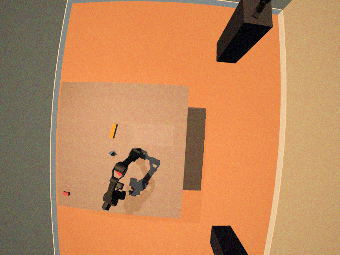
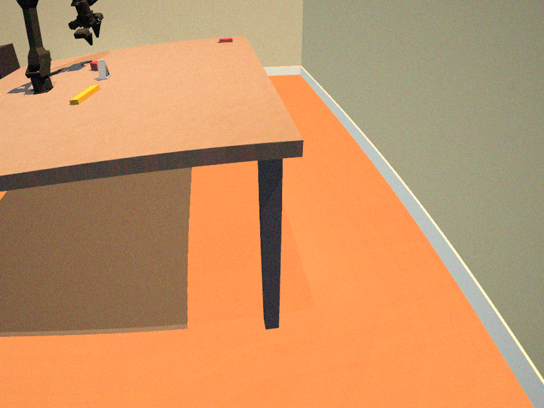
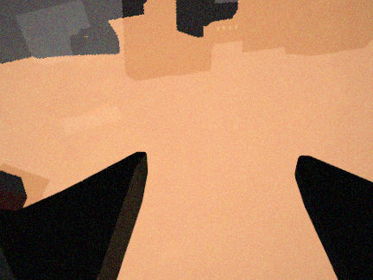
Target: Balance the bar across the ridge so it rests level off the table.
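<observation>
Right now my gripper tip is 120 mm short of the yellow-orange bar, 550 mm to the left of it and 90 mm above it.
</observation>
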